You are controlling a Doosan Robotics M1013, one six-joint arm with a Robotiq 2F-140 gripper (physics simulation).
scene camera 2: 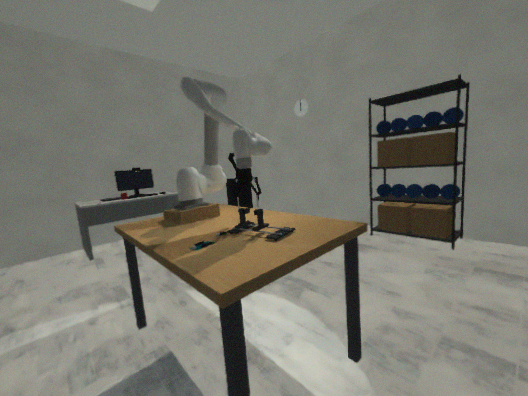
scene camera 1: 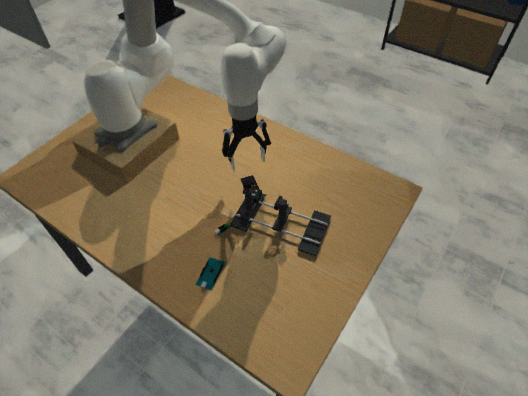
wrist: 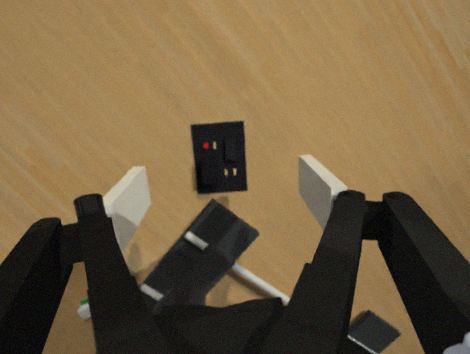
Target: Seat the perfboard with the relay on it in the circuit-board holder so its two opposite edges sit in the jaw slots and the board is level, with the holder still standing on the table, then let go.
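Places are measured from the arm's base along level axes (x ahead, y left, z up), in centimetres.
Pixels of known places: gripper, fingertip midpoint: [scene camera 2: 248, 207] [scene camera 1: 248, 163] [wrist: 223, 179]; arm's base, link origin: [scene camera 2: 192, 206] [scene camera 1: 126, 129].
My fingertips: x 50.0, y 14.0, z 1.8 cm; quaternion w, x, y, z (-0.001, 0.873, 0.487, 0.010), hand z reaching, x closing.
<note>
For each thing: its top centre in the pictures, then the offset to it from my fingertips. Level surfaces: height alone.
- black perfboard, top centre: [wrist: 220, 164] [scene camera 1: 249, 180] dx +0.8, dy -0.7, dz -7.6 cm
- black circuit-board holder, top centre: [scene camera 1: 281, 201] [scene camera 2: 258, 209] dx +20.1, dy -7.5, dz +2.1 cm
- teal circuit board, top centre: [scene camera 1: 210, 271] [scene camera 2: 201, 243] dx +14.6, dy -36.1, dz -8.4 cm
- table, surface height: dz -9.6 cm
- white part, top centre: [wrist: 99, 308] [scene camera 1: 221, 227] dx +6.4, dy -21.8, dz -8.4 cm
The black perfboard [scene camera 1: 248, 182] [wrist: 218, 157] with the relay, a red dot and small gold pins lies apparently flat on the table, just off the far end of the holder and outside its jaw slots. The black circuit-board holder [scene camera 1: 315, 233] [scene camera 2: 281, 234] [wrist: 225, 231] stands on the table; two silver rods join its end plates, and its two jaws stand upright. My gripper [scene camera 1: 248, 160] [scene camera 2: 250, 204] [wrist: 223, 179] is open and empty, pointing down above the perfboard. In the wrist view the board shows between the two pale fingertips, well below them. The gripper body hides part of the holder there.
A teal circuit board [scene camera 1: 210, 274] [scene camera 2: 202, 245] lies on the table [scene camera 1: 350, 200] [scene camera 2: 215, 277] near its front edge. A small green and white part [scene camera 1: 222, 229] [wrist: 85, 309] lies beside the holder's end plate. The arm's base stands on a wooden block [scene camera 1: 150, 156] [scene camera 2: 192, 215].
</note>
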